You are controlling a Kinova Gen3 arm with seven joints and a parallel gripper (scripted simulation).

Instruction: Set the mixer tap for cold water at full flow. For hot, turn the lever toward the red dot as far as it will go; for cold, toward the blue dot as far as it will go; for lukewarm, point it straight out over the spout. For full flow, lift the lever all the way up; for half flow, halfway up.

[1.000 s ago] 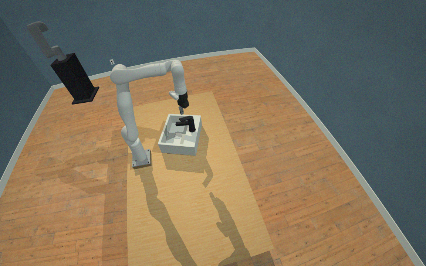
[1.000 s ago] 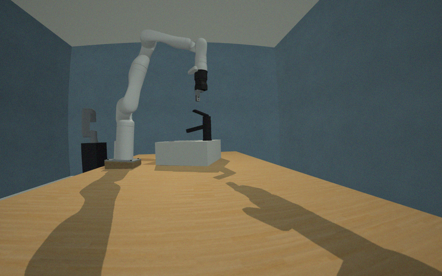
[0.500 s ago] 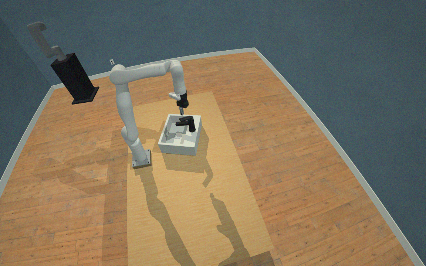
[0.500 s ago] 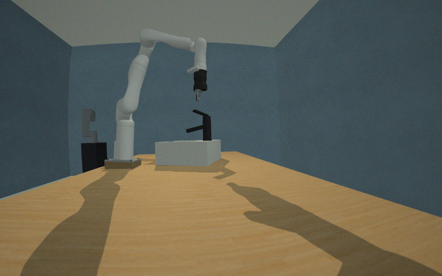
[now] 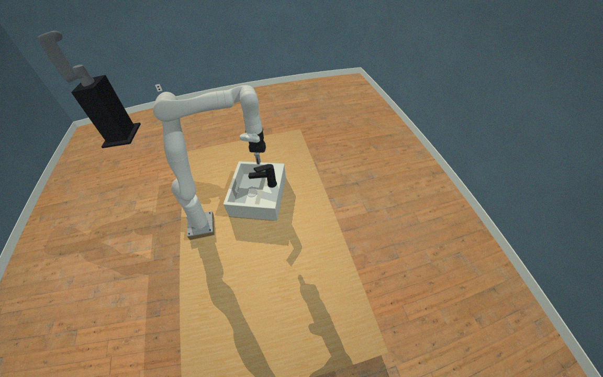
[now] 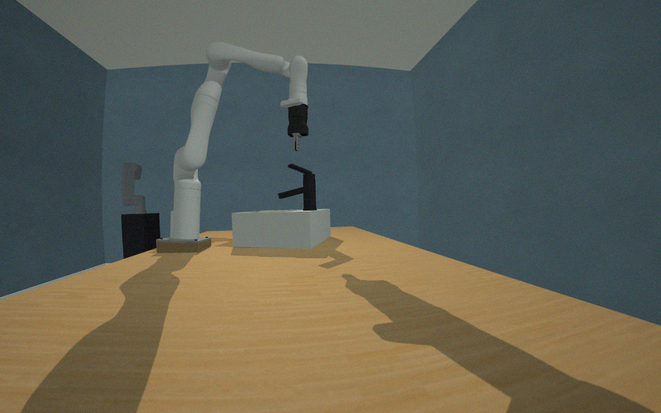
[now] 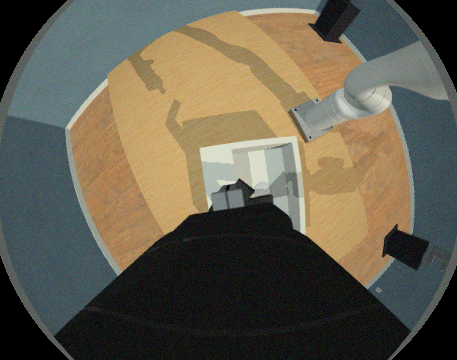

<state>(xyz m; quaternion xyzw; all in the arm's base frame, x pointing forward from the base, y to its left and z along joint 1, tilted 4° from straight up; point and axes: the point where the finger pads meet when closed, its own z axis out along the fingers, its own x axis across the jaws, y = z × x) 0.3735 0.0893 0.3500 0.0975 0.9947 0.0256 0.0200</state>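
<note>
Right now the lever is 90 mm below my hand, 30 mm to the left of it and 10 mm ahead of it. The rest, counted from my hand: white basin (330 mm below, 70 mm to the left, 70 mm behind).
</note>
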